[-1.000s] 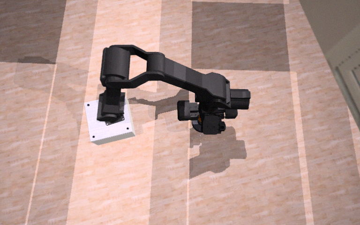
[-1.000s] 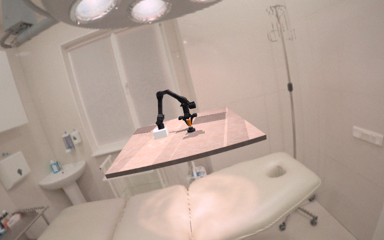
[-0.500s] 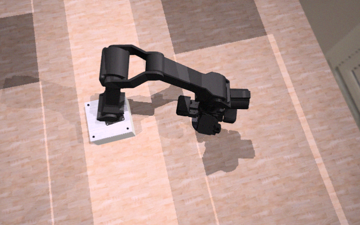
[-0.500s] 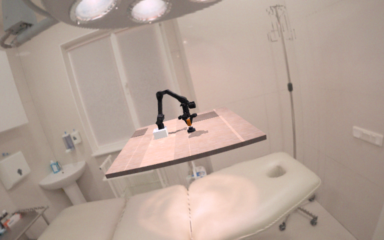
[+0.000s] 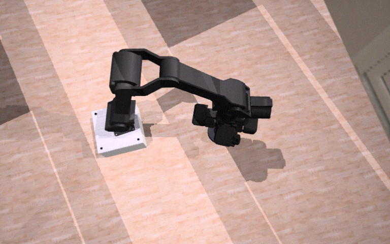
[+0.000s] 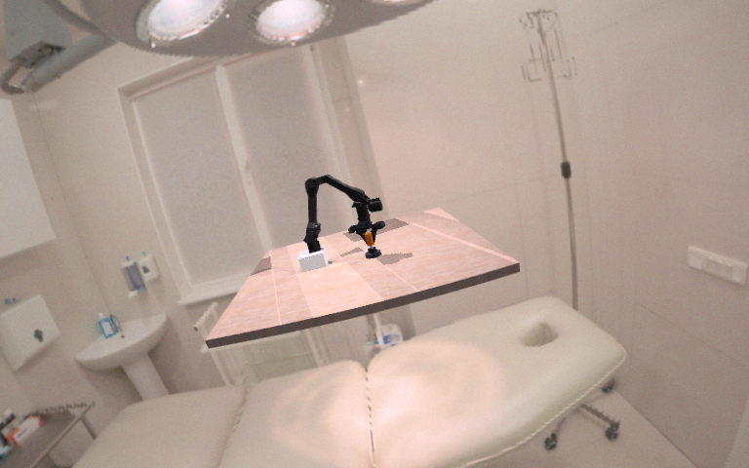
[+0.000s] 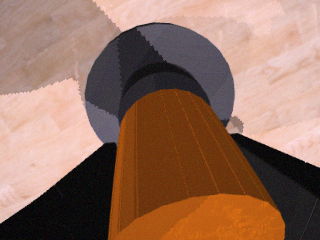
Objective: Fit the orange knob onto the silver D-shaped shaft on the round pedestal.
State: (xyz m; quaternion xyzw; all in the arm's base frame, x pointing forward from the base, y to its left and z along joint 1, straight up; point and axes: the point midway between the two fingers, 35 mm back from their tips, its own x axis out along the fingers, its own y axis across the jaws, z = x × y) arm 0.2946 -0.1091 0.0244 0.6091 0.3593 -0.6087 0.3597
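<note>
My gripper tip is 30 mm below the orange knob. Round my gripper tip: round pedestal 40 mm below.
</note>
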